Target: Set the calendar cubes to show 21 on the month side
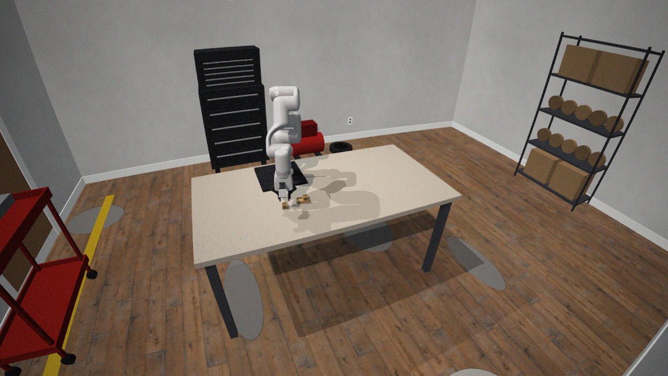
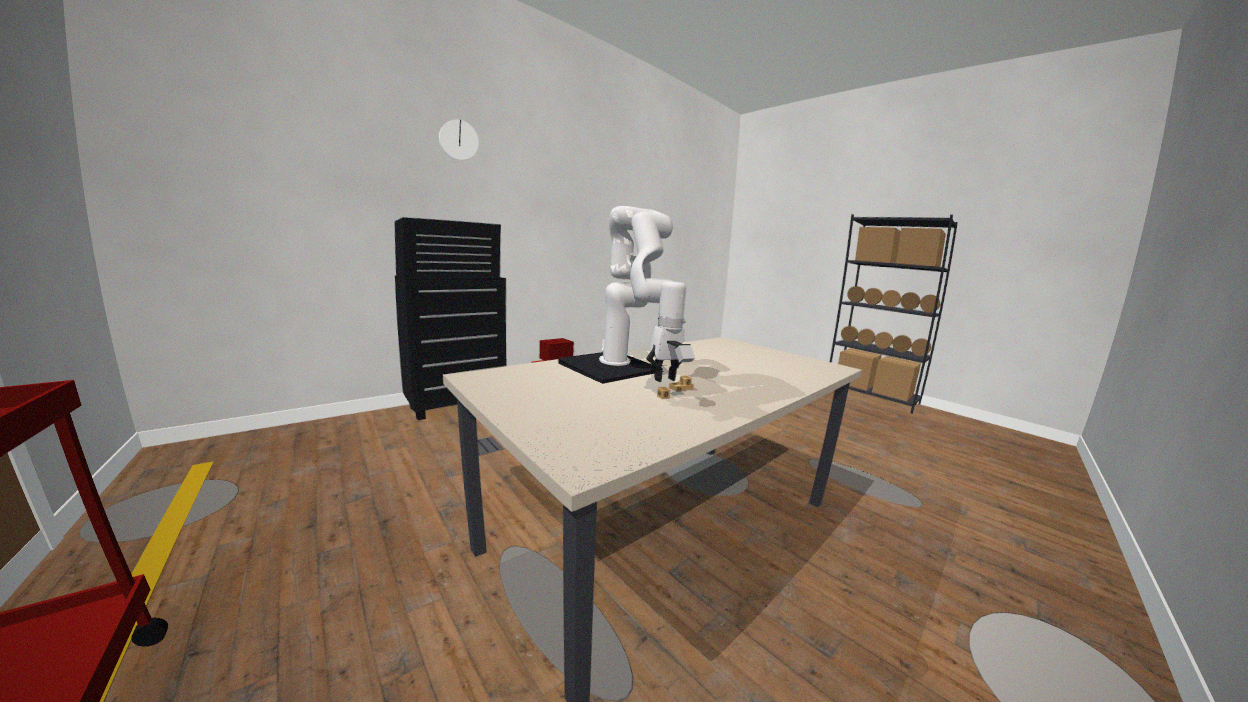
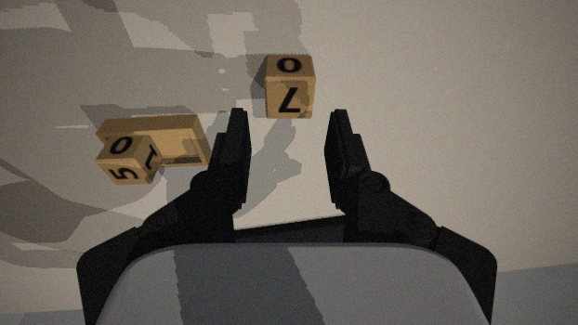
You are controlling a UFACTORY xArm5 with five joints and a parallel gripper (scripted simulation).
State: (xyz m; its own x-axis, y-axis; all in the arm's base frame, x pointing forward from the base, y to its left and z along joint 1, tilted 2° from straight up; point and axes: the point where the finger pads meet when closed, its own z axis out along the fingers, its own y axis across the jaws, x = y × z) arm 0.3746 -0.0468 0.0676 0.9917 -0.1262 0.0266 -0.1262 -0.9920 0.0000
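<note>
The wooden digit cube is 6 cm below my hand. The rest, counted from my hand: wooden tray: 4 cm behind, 11 cm to the left, 7 cm below.
</note>
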